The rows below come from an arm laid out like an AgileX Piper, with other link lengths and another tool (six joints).
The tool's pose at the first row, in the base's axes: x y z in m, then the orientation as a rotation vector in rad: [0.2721 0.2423 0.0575 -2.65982 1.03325 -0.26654]
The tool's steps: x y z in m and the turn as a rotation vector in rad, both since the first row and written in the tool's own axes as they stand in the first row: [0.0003 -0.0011 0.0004 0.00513 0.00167 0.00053]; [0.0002 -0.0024 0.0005 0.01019 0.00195 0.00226]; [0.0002 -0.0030 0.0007 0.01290 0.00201 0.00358]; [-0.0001 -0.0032 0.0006 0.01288 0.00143 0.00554]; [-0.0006 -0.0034 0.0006 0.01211 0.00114 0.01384]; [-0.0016 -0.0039 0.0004 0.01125 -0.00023 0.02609]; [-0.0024 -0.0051 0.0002 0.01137 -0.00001 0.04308]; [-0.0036 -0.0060 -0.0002 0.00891 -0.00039 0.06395]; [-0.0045 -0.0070 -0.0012 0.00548 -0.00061 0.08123]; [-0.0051 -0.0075 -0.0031 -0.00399 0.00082 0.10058]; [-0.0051 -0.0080 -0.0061 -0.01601 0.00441 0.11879]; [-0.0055 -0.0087 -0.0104 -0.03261 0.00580 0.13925]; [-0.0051 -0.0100 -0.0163 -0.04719 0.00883 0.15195]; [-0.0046 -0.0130 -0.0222 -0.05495 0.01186 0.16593]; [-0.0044 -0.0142 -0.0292 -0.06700 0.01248 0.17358]
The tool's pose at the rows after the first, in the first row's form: [0.2731 0.2429 0.0575 -2.65517 1.03239 -0.27099]; [0.2739 0.2440 0.0578 -2.64970 1.03269 -0.27326]; [0.2743 0.2444 0.0578 -2.64652 1.03333 -0.27427]; [0.2742 0.2447 0.0579 -2.64531 1.03570 -0.27308]; [0.2740 0.2452 0.0580 -2.64107 1.04669 -0.27063]; [0.2735 0.2462 0.0582 -2.63436 1.06246 -0.26587]; [0.2736 0.2476 0.0588 -2.62402 1.08437 -0.26271]; [0.2732 0.2490 0.0593 -2.61331 1.11207 -0.25675]; [0.2729 0.2501 0.0605 -2.60546 1.13554 -0.25131]; [0.2723 0.2505 0.0625 -2.60156 1.16471 -0.24490]; [0.2718 0.2503 0.0655 -2.60059 1.19426 -0.24045]; [0.2708 0.2503 0.0697 -2.60147 1.22804 -0.23037]; [0.2703 0.2498 0.0757 -2.60576 1.25169 -0.22502]; [0.2710 0.2505 0.0823 -2.60315 1.27394 -0.22252]; [0.2700 0.2499 0.0893 -2.60816 1.28935 -0.21607]
